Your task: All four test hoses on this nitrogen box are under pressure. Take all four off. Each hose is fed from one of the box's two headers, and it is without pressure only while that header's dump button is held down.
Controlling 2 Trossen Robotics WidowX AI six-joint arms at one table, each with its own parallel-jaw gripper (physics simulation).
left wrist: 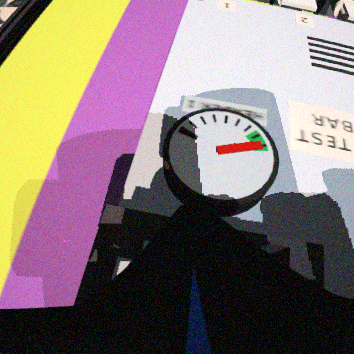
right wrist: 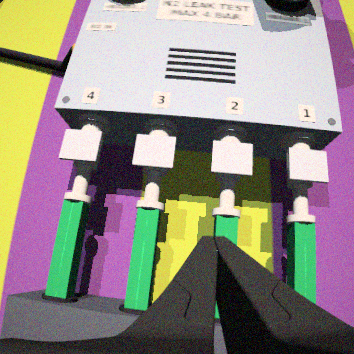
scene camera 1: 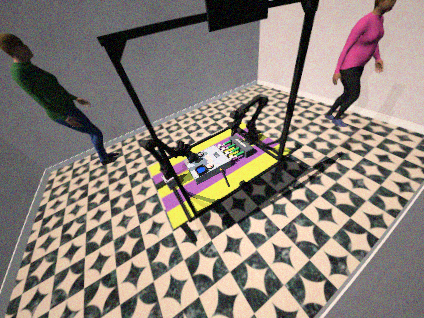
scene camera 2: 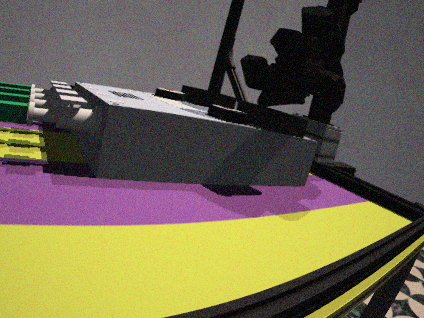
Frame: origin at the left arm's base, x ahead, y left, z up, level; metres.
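Where they show: left gripper, between the fingertips: [left wrist: 190, 216] [scene camera 1: 195, 154] [scene camera 2: 259, 104]; right gripper, between the fingertips: [right wrist: 211, 246] [scene camera 1: 231, 136]; left arm's base, origin of its link: [scene camera 1: 168, 176] [scene camera 2: 318, 121]; right arm's base, origin of its link: [scene camera 1: 251, 134].
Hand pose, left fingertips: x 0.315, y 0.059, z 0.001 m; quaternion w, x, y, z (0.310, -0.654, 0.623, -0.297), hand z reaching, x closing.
Observation:
Things, the pixels of their top centre, and the offset from my left fingertips. "spot": a spot on its surface instead.
- hose 3, a spot on its surface: [right wrist: 142, 260] spot: dx +0.336, dy -0.191, dz -0.048 m
- hose 2, a spot on its surface: [right wrist: 226, 225] spot: dx +0.310, dy -0.117, dz -0.048 m
- hose 1, a spot on its surface: [right wrist: 301, 255] spot: dx +0.340, dy -0.054, dz -0.048 m
- gauge, a spot on its surface: [left wrist: 230, 170] spot: dx +0.030, dy -0.019, dz -0.018 m
- dump button, centre of its top: [scene camera 1: 200, 170] dx -0.071, dy -0.191, dz -0.017 m
- grey block, a spot on its surface: [right wrist: 60, 320] spot: dx +0.381, dy -0.255, dz -0.033 m
- black lever, a spot on its surface: [right wrist: 35, 59] spot: dx +0.058, dy -0.352, dz -0.099 m
The nitrogen box [scene camera 1: 218, 157] [scene camera 2: 200, 150] [right wrist: 125, 75] lies on the striped mat. Four green hoses, hose 4 [right wrist: 66, 250], hose 3 [right wrist: 142, 260], hose 2 [right wrist: 226, 225] and hose 1 [right wrist: 301, 255], are on its numbered ports by white couplings. My right gripper [right wrist: 211, 246] is shut and empty, over hose 2 in the right wrist view. My left gripper [scene camera 2: 262, 102] [left wrist: 190, 216] is shut and empty, low over one button housing; its fingers hide the button, and contact cannot be told. The gauge [left wrist: 230, 170] beside it has its needle in the green; its header label is blurred. The other dump button [scene camera 1: 201, 170] is blue and uncovered.
A grey block [right wrist: 60, 320] holds the hoses' far ends. A black lever [right wrist: 35, 59] sticks out from the box's side. A black frame [scene camera 1: 135, 97] stands around the table. Two people, one in green [scene camera 1: 42, 90] and one in pink [scene camera 1: 361, 45], are beyond it.

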